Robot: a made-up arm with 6 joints.
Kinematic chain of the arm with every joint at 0, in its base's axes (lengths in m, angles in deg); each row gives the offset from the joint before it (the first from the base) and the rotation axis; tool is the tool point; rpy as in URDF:
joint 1: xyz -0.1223 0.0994 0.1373 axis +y
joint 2: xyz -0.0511 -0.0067 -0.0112 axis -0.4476 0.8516 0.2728
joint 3: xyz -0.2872 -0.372 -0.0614 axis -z
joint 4: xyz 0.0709 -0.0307 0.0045 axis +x
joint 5: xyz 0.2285 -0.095 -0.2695 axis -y
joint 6: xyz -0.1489 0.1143 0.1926 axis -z
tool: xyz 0.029 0.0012 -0.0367 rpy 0 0 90
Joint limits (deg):
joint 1: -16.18..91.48
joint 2: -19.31..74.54
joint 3: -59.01..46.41
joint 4: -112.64..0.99
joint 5: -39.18..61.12
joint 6: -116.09..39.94
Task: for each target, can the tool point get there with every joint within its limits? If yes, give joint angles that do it. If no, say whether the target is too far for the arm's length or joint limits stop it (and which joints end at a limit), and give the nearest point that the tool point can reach.
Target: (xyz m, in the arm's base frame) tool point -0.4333 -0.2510 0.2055
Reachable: yes | joints 65.26 -2.63 -41.93 -28.83 22.24 -48.19
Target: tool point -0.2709 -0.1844 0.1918
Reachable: yes | joints 77.90 -8.82 -41.15 -94.47 -27.22 -71.18
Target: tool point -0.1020 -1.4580 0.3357
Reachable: no: too far | nearest point -0.0953 -0.6824 0.4011 | short by 0.778 m
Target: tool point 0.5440 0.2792 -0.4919
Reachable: no: joint limits stop it (at a limit: joint 1, joint 2, joint 3, joint 5, joint 6) | nearest point -0.0938 -0.1872 -0.3520 | short by 0.802 m
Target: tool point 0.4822 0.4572 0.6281
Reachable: no: joint limits stop it (at a limit: joint 1, joint 2, joint 3, joint 4, joint 5) | nearest point 0.0096 -0.0674 0.2656 | short by 0.794 m
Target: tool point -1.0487 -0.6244 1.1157
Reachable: no: too far | nearest point -0.5751 -0.4878 0.6155 | short by 0.702 m
